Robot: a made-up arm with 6 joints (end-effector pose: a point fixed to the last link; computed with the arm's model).
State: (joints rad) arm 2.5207 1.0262 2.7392 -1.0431 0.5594 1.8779
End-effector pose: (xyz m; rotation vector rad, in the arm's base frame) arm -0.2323 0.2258 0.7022 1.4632 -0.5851 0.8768
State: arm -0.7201 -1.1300 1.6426 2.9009 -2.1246 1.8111
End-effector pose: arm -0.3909 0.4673 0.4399 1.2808 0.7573 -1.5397
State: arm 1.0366 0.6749 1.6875 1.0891 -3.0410 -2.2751
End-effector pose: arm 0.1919 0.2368 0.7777 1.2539 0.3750 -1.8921
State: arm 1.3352 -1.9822 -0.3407 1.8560 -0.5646 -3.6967
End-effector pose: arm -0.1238 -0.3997 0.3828 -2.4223 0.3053 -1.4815
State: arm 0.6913 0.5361 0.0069 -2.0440 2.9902 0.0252
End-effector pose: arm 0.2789 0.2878 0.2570 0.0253 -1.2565 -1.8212
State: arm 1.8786 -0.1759 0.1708 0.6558 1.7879 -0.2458
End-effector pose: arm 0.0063 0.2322 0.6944 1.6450 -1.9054 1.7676
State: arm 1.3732 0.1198 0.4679 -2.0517 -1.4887 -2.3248
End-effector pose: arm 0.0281 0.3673 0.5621 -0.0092 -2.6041 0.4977
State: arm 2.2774 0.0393 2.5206 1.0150 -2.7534 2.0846
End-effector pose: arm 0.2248 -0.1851 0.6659 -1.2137 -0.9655 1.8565
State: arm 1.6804 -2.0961 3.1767 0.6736 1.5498 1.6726
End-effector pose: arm 0.0822 -0.0585 -0.1952 -0.5005 -2.1318 1.0895
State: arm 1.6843 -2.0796 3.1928 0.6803 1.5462 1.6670
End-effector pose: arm 0.0823 -0.0606 -0.1903 -0.4943 -2.1359 1.1025
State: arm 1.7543 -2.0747 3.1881 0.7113 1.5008 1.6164
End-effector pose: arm 0.0846 -0.0561 -0.1898 -0.4379 -2.1610 1.2415
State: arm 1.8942 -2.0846 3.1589 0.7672 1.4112 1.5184
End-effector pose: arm 0.0880 -0.0446 -0.1948 -0.3380 -2.2029 1.5078
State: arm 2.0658 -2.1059 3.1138 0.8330 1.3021 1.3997
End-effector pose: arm 0.0896 -0.0296 -0.2039 -0.2367 -2.2479 1.8200
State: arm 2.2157 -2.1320 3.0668 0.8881 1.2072 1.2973
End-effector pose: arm 0.0883 -0.0163 -0.2141 -0.1706 -2.2864 2.0773
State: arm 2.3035 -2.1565 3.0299 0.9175 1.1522 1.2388
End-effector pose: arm 0.0858 -0.0078 -0.2227 0.1377 2.2170 -2.1297
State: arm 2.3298 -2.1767 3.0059 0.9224 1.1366 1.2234
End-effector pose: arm 0.0836 -0.0036 -0.2289 0.1298 2.1800 -2.1250
